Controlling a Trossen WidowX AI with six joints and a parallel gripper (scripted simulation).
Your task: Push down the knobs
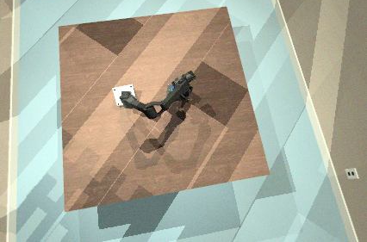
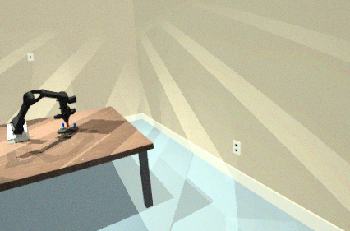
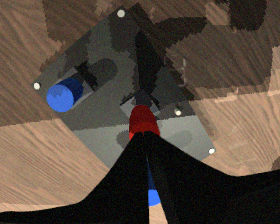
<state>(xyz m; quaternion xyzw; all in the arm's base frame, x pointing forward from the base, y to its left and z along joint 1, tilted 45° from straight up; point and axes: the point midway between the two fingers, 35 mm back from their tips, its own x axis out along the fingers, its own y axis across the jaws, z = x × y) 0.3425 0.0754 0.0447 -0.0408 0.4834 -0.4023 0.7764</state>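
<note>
The red knob is 20 mm below my gripper tip. Round my gripper tip: blue knob 40 mm behind, 30 mm to the left, 20 mm below.
</note>
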